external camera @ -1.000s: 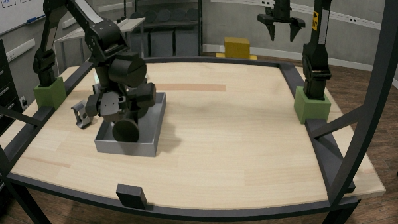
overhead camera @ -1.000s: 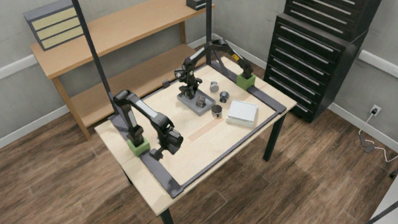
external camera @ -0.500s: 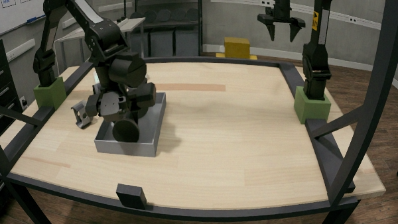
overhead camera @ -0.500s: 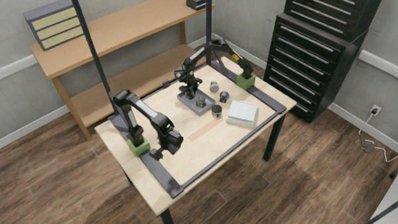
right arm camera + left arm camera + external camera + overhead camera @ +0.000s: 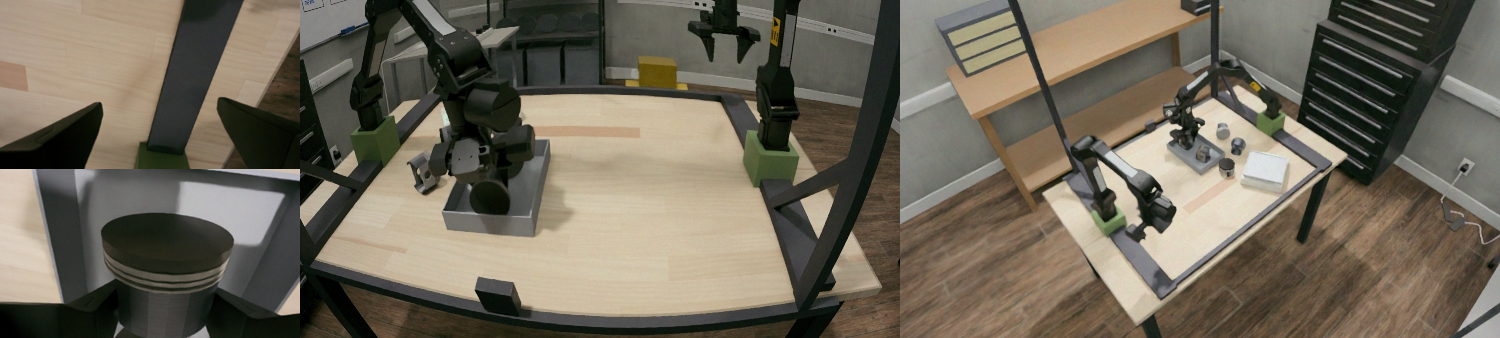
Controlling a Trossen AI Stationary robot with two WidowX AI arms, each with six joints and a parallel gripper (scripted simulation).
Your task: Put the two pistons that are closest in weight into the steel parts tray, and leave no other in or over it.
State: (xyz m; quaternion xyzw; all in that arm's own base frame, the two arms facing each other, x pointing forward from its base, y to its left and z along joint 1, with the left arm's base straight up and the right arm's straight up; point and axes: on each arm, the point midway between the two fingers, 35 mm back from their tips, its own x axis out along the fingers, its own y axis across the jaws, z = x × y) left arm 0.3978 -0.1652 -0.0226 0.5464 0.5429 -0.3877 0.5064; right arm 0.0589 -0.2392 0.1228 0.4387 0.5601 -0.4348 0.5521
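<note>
My left gripper is now 6 cm above the steel parts tray and 5 cm short of it. Also, from my left hand: white scale (35 cm ahead, 16 cm to the left, 3 cm below); grey pan (36 cm ahead, 15 cm to the left, 2 cm below).
</note>
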